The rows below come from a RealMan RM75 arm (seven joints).
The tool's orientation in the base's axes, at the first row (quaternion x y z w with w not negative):
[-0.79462, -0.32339, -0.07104, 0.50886]
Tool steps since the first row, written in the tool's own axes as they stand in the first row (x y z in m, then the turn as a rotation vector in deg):
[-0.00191, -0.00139, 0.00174, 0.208, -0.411, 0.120]
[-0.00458, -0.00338, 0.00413, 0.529, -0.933, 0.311]
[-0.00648, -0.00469, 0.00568, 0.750, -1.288, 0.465]
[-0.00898, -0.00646, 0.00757, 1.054, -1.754, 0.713]
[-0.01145, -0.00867, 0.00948, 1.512, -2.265, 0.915]
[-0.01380, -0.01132, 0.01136, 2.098, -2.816, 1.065]
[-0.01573, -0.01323, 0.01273, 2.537, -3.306, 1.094]
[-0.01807, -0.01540, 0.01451, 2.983, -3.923, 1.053]
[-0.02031, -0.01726, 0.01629, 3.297, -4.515, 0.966]
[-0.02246, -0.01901, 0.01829, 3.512, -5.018, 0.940]
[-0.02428, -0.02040, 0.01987, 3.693, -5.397, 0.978]
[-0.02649, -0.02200, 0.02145, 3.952, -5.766, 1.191]
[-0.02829, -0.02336, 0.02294, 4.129, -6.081, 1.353]
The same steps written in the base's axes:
[-0.00268, 0.00102, -0.00061, -0.105, 0.307, 0.349]
[-0.00645, 0.00243, -0.00140, -0.201, 0.754, 0.799]
[-0.00904, 0.00327, -0.00197, -0.270, 1.080, 1.094]
[-0.01244, 0.00427, -0.00262, -0.360, 1.554, 1.467]
[-0.01607, 0.00541, -0.00292, -0.345, 2.068, 1.964]
[-0.01987, 0.00670, -0.00283, -0.243, 2.605, 2.573]
[-0.02279, 0.00754, -0.00287, -0.194, 2.958, 3.127]
[-0.02627, 0.00862, -0.00309, -0.199, 3.288, 3.814]
[-0.02950, 0.00966, -0.00350, -0.282, 3.514, 4.445]
[-0.03263, 0.01090, -0.00406, -0.403, 3.724, 4.936]
[-0.03521, 0.01183, -0.00455, -0.492, 3.940, 5.287]
[-0.03822, 0.01264, -0.00505, -0.552, 4.337, 5.583]
[-0.04074, 0.01349, -0.00551, -0.634, 4.640, 5.825]

